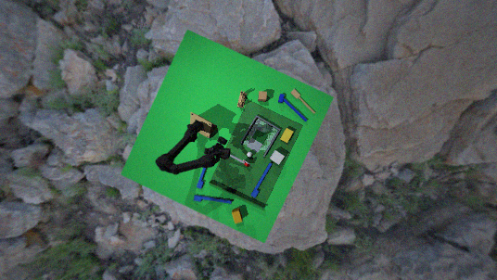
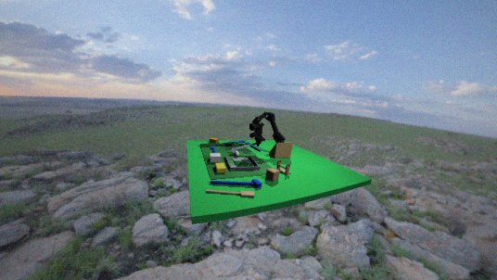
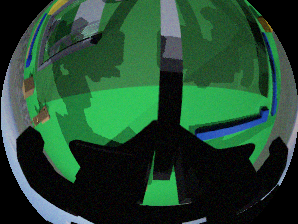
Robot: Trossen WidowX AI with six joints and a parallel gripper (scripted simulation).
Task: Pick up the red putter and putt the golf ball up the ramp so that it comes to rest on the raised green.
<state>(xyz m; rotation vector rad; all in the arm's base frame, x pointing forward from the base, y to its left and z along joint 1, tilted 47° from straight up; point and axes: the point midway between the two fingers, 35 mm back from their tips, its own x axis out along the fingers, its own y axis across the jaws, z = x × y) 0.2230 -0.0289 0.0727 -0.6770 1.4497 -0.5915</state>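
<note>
The red putter is 12 cm ahead of my gripper tip and 1 cm to the left of it. Round my gripper tip: wooden stand: 41 cm to the left, 7 cm behind, 4 cm below; white golf ball: 21 cm ahead, 8 cm to the left, 5 cm below; dark green course: 26 cm ahead, 11 cm to the left, 7 cm below.
</note>
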